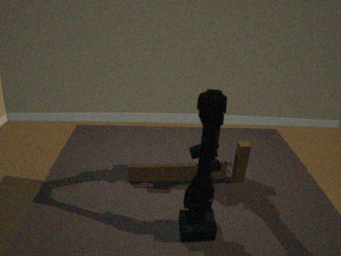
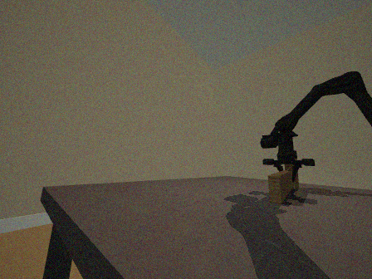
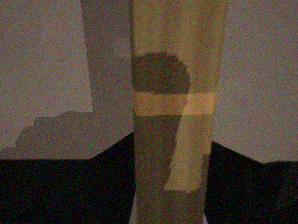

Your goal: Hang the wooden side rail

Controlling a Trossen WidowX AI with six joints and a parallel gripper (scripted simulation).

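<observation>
Right now my gripper tip is 14 cm to the left of the headboard post, 4 cm below it and 1 cm past it.
</observation>
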